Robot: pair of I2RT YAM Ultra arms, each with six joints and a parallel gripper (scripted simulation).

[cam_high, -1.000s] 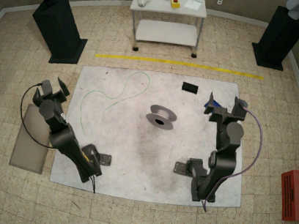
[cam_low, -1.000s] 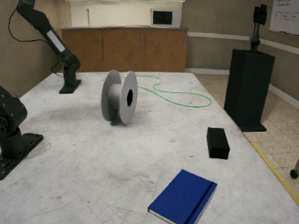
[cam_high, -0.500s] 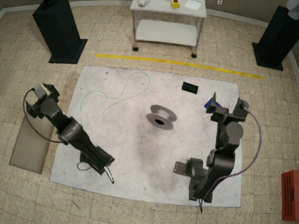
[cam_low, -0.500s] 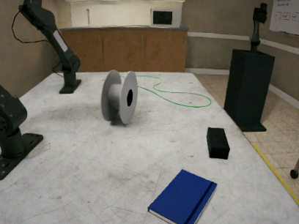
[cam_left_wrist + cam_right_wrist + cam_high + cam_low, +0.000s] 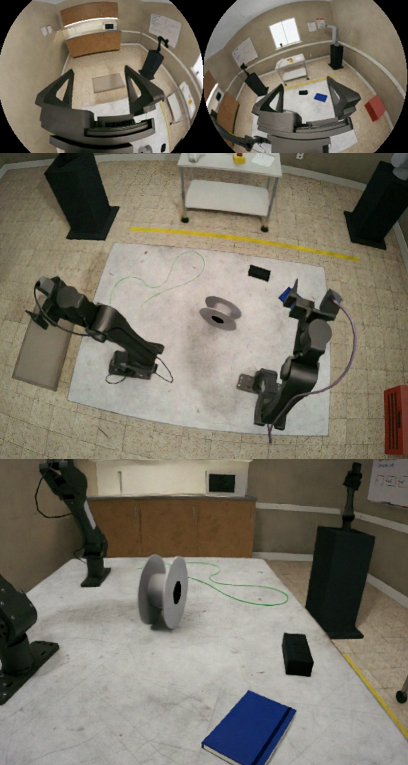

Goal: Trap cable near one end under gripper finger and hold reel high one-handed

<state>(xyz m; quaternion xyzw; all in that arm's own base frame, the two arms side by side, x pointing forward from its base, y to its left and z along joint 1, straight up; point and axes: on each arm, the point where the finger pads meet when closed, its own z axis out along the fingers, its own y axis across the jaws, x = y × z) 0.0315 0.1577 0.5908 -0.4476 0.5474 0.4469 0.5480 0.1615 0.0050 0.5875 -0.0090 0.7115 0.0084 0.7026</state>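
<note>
Now: the grey reel 50 cm below my right hand, 23 cm to the left of it and 13 cm ahead of it. Round my right hand: black block (57 cm below, 41 cm ahead, 6 cm to the left); blue notebook (58 cm below, 28 cm ahead, 12 cm to the right).
</note>
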